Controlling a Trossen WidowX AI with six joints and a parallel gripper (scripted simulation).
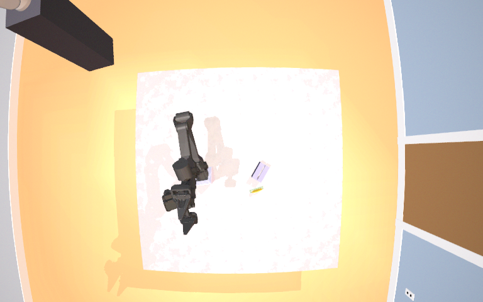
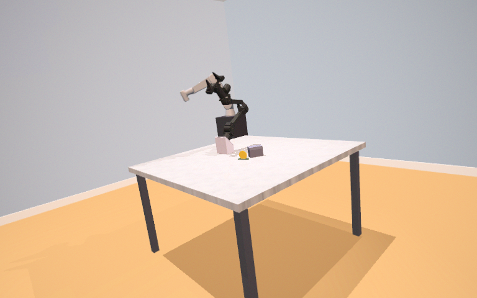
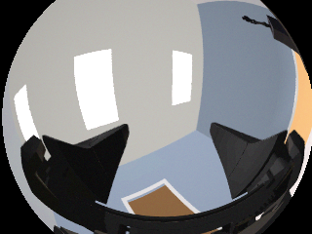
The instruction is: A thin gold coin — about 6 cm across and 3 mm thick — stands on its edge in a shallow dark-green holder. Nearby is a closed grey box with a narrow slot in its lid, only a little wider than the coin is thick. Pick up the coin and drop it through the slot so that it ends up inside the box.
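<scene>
Now: gripper tip 27 cm short of the gold coin, 4 cm to the left of it and 59 cm above it.
</scene>
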